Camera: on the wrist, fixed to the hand. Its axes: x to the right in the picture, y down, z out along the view.
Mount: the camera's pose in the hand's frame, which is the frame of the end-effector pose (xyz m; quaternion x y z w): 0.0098 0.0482 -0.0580 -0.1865 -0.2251 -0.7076 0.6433
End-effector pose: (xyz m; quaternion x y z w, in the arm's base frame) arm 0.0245 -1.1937 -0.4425 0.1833 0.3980 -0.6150 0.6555
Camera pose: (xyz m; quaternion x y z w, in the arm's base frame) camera 0.0525 -1.1493 -0.4976 -0.4244 0.3529 -0.8265 0.1103
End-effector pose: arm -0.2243 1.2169 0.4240 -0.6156 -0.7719 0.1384 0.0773
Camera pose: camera -0.1650 1.2431 0.4637 -0.1669 0.9754 -0.0289 0.1409
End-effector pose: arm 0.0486 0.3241 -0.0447 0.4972 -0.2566 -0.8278 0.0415
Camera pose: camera 0.0837 0.2570 -0.0518 -0.3073 -0.3318 0.7217 0.5241
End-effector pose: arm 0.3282 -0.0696 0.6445 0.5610 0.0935 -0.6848 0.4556
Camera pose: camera 0.4034 -0.0650 0.6341 -0.0556 -0.4823 0.8718 0.0658
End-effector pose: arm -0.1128 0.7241 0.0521 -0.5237 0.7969 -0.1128 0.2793
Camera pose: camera -0.1856 0.7293 0.0736 -0.9782 0.1002 -0.0037 0.1816
